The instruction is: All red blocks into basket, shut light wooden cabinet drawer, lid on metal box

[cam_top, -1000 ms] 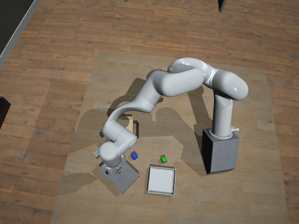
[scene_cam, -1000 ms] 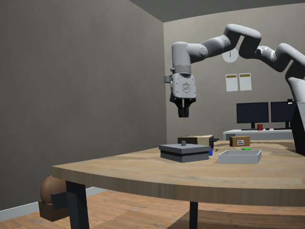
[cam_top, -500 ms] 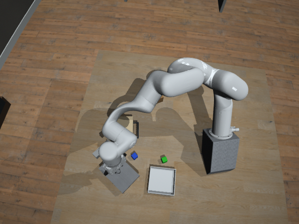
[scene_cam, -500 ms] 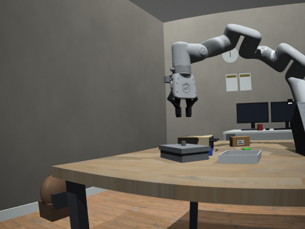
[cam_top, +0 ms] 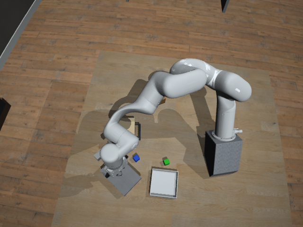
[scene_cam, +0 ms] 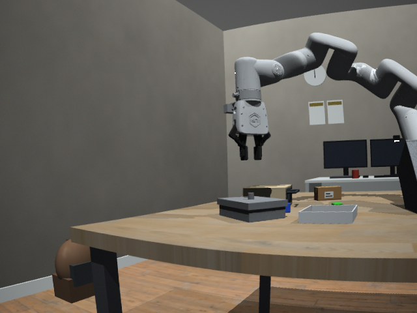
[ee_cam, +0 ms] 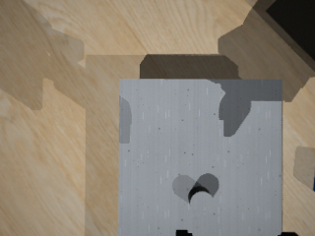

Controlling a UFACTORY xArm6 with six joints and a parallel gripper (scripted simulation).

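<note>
The grey lid lies 14 cm below my hand. Also, from my hand: light wooden cabinet (24 cm to the right, 15 cm below); then grey metal box (16 cm below); then drawer (24 cm to the right, 15 cm below, 2 cm behind).
</note>
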